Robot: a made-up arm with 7 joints.
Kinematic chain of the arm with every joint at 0, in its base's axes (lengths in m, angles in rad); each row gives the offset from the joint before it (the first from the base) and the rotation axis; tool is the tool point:
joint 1: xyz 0 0 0 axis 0 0.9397 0.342
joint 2: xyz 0 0 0 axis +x
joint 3: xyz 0 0 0 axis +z
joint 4: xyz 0.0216 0 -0.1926 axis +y
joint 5: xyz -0.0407 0 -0.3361 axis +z
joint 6: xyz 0 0 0 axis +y
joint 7: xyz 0 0 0 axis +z
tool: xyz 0 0 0
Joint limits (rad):
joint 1: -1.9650..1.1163
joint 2: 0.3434..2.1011
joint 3: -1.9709..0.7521
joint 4: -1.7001..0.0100
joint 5: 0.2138..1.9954
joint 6: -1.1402..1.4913
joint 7: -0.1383..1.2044
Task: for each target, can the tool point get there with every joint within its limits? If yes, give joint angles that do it. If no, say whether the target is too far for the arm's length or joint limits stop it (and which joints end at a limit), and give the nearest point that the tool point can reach.
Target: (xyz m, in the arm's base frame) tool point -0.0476 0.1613 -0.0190
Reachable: no: joint limits stop it (at a limit: joint 2, joint 4) | nearest point -0.1748 0.3280 -0.1660 | short by 0.256 m
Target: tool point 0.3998 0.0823 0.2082
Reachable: yes | joints -1.1061 1.1119 -0.2606 -1.3474 1.1340 0.4715 0.2230
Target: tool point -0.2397 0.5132 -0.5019
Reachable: no: too far | nearest point -0.1686 0.3610 -0.3531 | short by 0.224 m
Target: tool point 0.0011 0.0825 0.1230
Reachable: no: joint limits stop it (at a limit: joint 3, joint 4) | nearest point 0.0033 0.2020 0.3534 | short by 0.259 m
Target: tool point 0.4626 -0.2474 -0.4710
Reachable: no: too far | nearest point 0.3468 -0.1480 -0.3395 | short by 0.201 m
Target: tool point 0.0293 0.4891 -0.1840
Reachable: yes | joints 0.2346 1.5260 -0.9391 -0.6148 1.0501 1.2482 0.8448
